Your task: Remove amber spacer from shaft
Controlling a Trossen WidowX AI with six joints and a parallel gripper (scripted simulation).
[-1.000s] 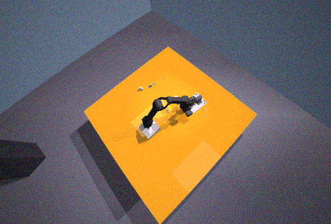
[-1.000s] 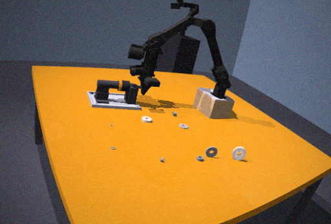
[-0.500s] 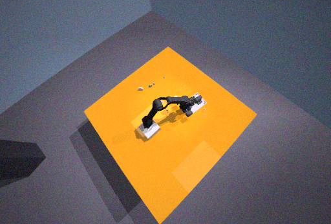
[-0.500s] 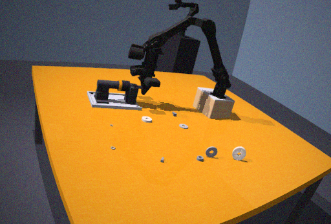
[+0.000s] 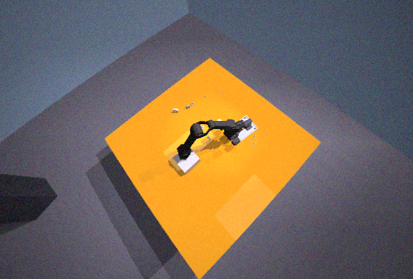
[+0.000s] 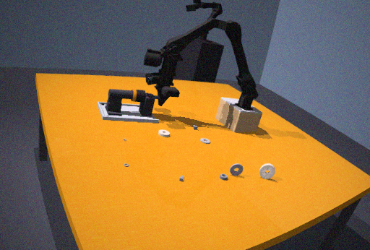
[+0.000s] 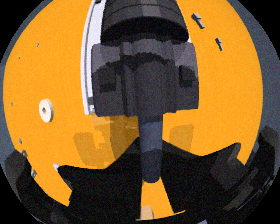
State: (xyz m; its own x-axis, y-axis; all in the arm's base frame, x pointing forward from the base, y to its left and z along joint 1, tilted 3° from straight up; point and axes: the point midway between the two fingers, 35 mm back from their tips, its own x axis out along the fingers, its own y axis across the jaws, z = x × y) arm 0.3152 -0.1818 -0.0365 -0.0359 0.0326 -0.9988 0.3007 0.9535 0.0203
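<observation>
Right now my gripper tip is 80 mm short of the dark shaft, 30 mm below it and 20 mm to the left of it. The rest, counted from my gripper tip: grey ring 240 mm to the left, 40 mm below, 40 mm behind; amber spacer 120 mm ahead, 40 mm to the right, 30 mm above; white ring 150 mm to the left, 90 mm ahead, 40 mm below.
</observation>
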